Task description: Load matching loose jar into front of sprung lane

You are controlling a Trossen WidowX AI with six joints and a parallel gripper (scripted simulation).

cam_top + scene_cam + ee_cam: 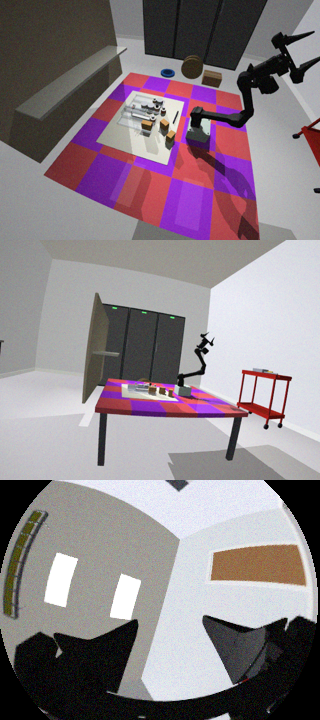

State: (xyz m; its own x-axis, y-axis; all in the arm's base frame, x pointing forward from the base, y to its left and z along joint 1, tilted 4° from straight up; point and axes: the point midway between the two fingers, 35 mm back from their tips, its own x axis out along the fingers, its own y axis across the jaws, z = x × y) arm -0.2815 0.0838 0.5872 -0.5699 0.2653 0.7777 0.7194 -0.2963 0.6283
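Right now my gripper tip is 60 cm short of the brown box and 69 cm above it. Also, from my gripper tip: clear pusher rack 74 cm ahead, 9 cm to the right, 71 cm below.
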